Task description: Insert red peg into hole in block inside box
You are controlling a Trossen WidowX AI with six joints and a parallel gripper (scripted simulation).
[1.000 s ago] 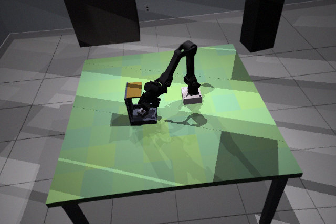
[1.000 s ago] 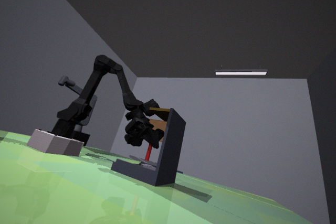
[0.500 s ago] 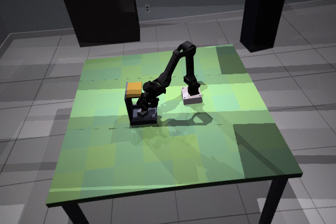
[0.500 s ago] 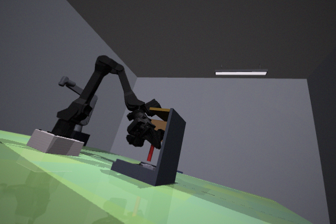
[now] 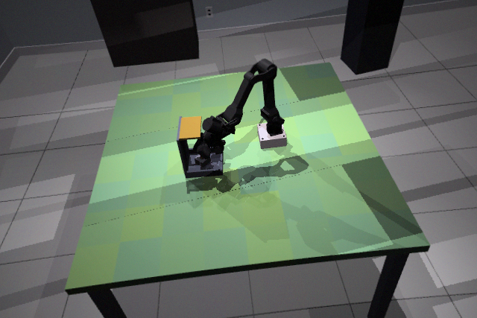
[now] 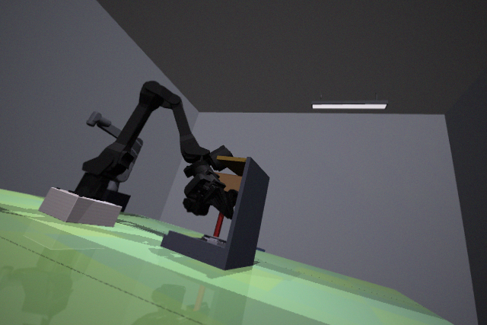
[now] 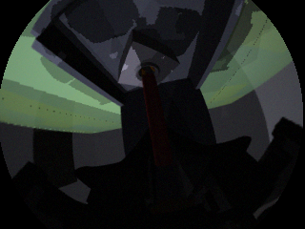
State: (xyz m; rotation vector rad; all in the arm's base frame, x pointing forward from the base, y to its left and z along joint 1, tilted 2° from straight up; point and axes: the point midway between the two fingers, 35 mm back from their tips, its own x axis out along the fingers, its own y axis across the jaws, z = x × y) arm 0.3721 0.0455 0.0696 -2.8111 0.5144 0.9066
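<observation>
Right now the back wall is 40 mm ahead of my gripper tip and 20 mm above it. From my gripper tip the other things lie so: orange roof (10 mm to the left, 130 mm above); red peg (30 mm behind, 10 mm to the left, 10 mm below).
</observation>
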